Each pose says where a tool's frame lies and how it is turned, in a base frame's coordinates. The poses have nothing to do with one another.
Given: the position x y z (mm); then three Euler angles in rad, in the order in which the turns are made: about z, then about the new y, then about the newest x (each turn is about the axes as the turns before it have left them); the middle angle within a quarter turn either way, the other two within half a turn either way.
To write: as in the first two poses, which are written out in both.
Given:
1: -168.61, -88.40, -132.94, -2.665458, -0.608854, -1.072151
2: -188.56, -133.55, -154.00, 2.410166, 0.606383, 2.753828
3: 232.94, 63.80, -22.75, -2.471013, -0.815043, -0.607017
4: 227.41, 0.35, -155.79, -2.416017, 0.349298, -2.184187
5: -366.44, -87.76, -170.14, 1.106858, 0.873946, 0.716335
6: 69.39, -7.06, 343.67, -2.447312, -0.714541, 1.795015
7: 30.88, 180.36, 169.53, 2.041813, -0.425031, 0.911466
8: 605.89, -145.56, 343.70, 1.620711, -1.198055, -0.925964
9: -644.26, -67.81, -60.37, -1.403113, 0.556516, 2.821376
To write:
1: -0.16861, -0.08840, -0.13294, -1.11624, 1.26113, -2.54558
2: -0.18856, -0.13355, -0.15400, 0.73211, 2.33063, 0.17431
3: 0.23294, 0.06380, -0.02275, -1.26685, 0.38127, -2.45283
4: 0.22741, 0.00035, -0.15579, -0.62318, 2.23886, -0.97794
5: -0.36644, -0.08776, -0.17014, 0.13275, 1.08140, 0.68598
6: 0.06939, -0.00706, 0.34367, 0.10878, -1.88140, -1.12533
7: 0.03088, 0.18036, 0.16953, 0.98665, 0.68404, 2.03524
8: 0.60589, -0.14556, 0.34370, 0.24869, -1.37425, 0.80856
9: -0.64426, -0.06781, -0.06037, -2.28316, 1.75541, 0.92761
